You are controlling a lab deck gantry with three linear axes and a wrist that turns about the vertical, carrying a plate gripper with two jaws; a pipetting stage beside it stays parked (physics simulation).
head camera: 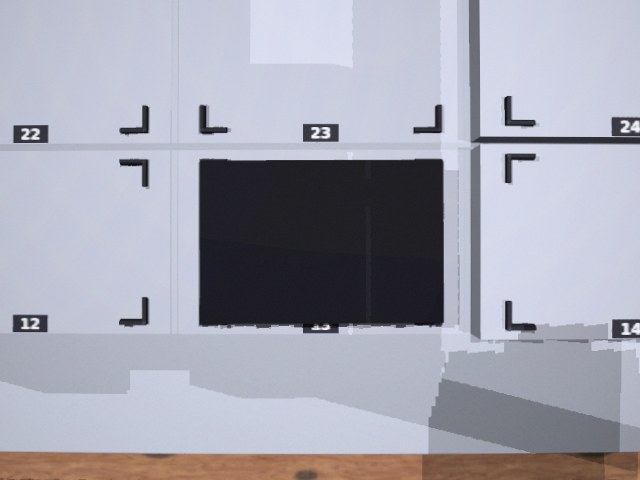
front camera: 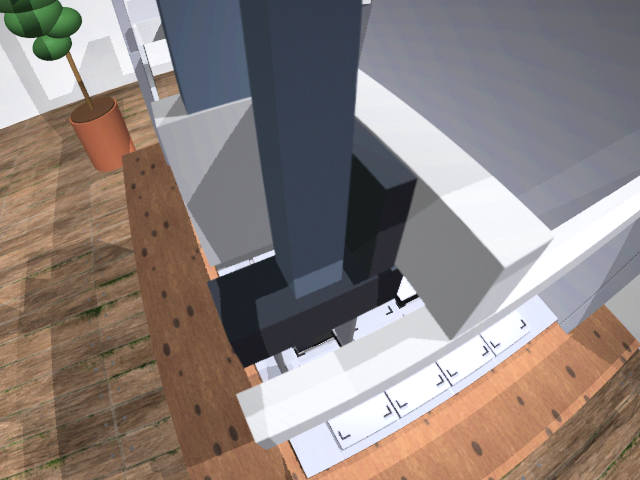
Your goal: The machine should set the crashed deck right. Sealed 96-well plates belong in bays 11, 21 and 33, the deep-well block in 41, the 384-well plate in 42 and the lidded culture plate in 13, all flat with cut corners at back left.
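Places are measured from the robot's base along level axes (x back, y right, z up), in millimetres.
Pixels of known places: gripper, fingertip midpoint: [front camera: 312, 355].
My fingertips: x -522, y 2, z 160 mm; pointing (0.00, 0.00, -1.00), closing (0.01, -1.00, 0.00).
Ahead of a thing's pixels: the offset from my fingertips to its top centre. Level surfaces: height alone.
A dark, flat, plate-sized piece {dx +130, dy -45, dz -144 mm} [head camera: 310, 237] lies in bay 13 in the head view, square with the bay. I cannot tell its cut corner or what lies beneath it. My gripper [front camera: 313, 356] is low over bay 13 in the front view. Its dark body hides most of that bay, and two thin fingers show below it. I cannot tell whether they touch the piece. My gripper does not show in the head view. Part of a white plate with a dark lower edge {dx +130, dy -259, dz -146 mm} [front camera: 408, 290] shows behind the body's right side. Other plates are hidden in the front view.
Bays 12, 22 and 23 with black corner marks lie beside bay 13 in the head view. Raised tiles {dz -146 mm} [front camera: 421, 390] [head camera: 563, 237] stand along the deck's near side in the front view. A pale crossbeam [front camera: 330, 379] and large pale gantry panels surround the gripper.
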